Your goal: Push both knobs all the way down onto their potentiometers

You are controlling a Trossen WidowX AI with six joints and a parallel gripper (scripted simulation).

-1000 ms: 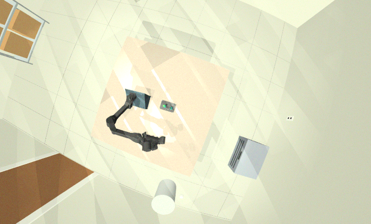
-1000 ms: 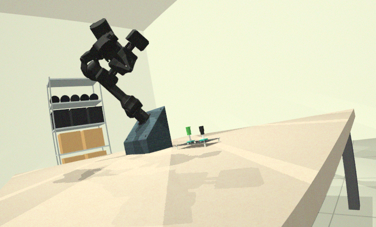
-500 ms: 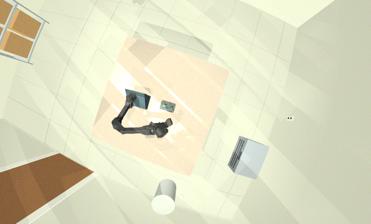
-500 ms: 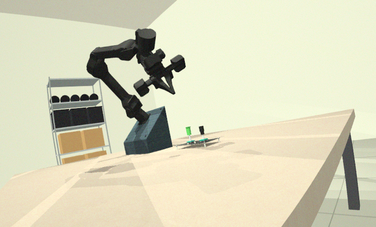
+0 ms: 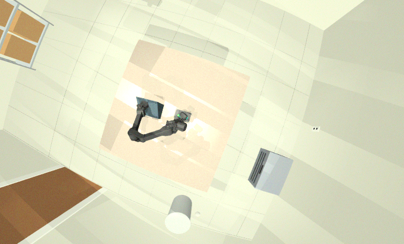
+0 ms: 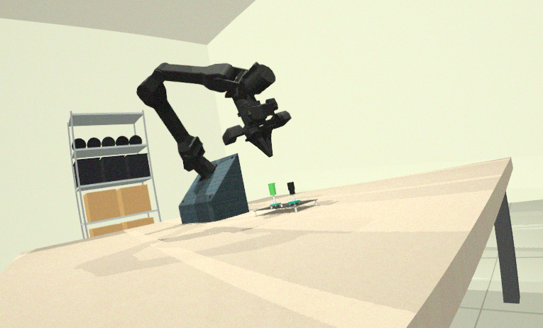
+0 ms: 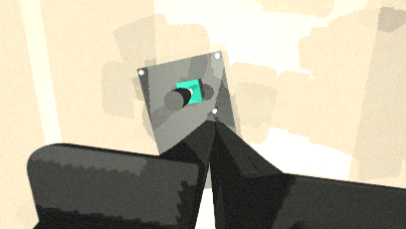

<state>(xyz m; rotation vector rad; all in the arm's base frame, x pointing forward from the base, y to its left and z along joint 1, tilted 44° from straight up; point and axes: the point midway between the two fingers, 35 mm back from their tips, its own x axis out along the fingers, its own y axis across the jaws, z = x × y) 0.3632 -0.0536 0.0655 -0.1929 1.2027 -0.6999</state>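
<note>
My gripper tip is now 8 cm above the green knob, 6 cm past it and 5 cm to the right of it. From my gripper tip the other things lie so: teal potentiometer: 11 cm below, 5 cm to the left, 1 cm ahead.
</note>
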